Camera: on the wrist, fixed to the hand. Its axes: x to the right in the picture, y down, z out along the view.
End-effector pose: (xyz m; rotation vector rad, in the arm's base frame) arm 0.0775 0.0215 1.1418 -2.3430 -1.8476 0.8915
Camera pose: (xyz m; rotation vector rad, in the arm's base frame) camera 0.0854 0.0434 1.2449 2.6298 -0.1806 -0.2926
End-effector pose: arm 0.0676 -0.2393 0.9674 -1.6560 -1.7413 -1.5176
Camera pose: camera 0.0013 -0.3216 0.9714 -2.0346 0.0856 -0.9229
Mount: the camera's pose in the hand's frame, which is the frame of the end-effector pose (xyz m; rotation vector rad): -0.0220 -0.0366 -0.0967 -0.2506 0.1154 1.5327
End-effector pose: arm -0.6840 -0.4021 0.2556 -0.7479 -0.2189 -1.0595
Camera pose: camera -0.7435 -0.4594 0.1897 -0.7981 0.5536 0.3493
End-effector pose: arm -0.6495 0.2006 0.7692 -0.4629 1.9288 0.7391
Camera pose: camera -0.6818 0.1087 0.8103 1.0256 2.0636 1.9051
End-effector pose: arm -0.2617 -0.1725 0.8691 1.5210 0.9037 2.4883
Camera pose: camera -0.3397 -0.1928 0.8007 -1.2417 0.5421 -1.6258
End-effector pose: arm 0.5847 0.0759 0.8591 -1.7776 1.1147 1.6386
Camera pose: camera 0.6717 0.0248 0.8905 0.6212 -1.7779 -1.5676
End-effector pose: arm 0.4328 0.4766 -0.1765 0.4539 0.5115 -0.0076
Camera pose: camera 0.3637 0.4821 -0.2563 0.5052 0.1661 1.5424
